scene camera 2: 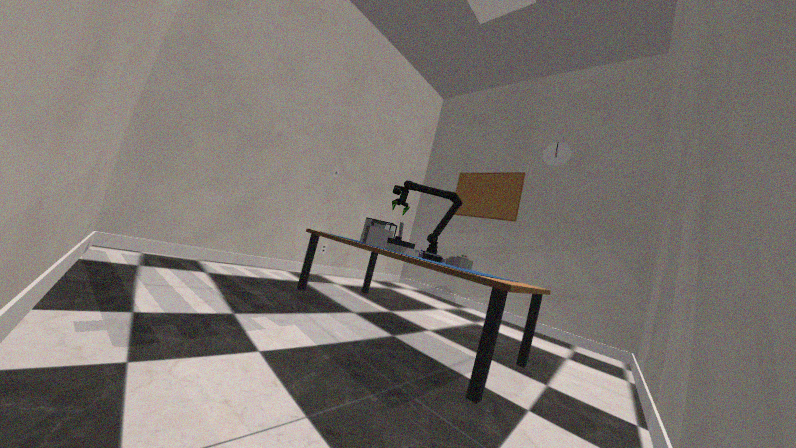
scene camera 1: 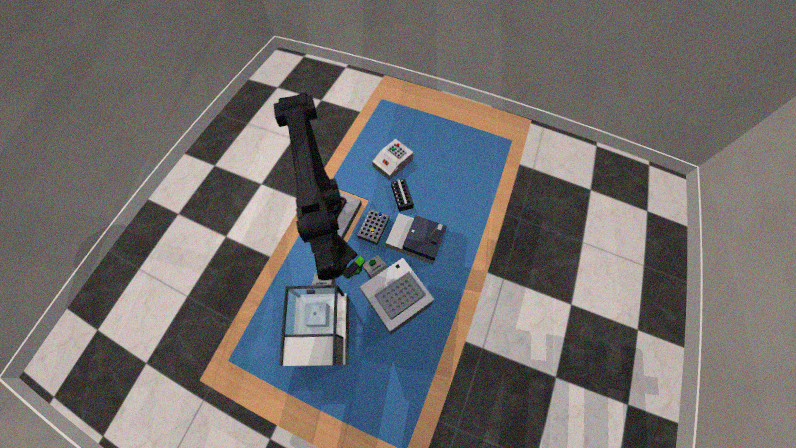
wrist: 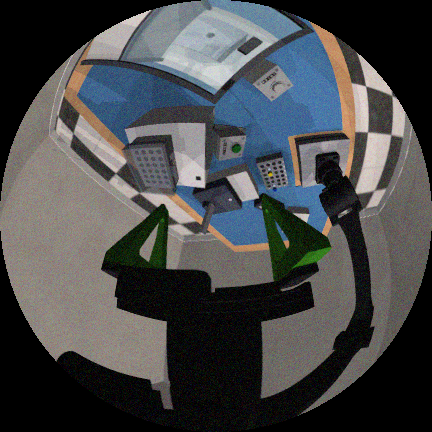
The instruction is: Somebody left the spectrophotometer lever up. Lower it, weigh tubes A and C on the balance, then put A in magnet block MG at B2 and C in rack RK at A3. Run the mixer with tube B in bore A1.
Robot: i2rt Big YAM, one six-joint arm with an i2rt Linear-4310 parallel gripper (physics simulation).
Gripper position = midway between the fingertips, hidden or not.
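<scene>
Glass-box balance (scene camera 1: 315,330), also in the wrist view (wrist: 206,54). START button box (wrist: 227,141). Spectrophotometer (wrist: 225,189). PRINT button pad (wrist: 266,76). My gripper (wrist: 212,202): open, holding nothing.
</scene>
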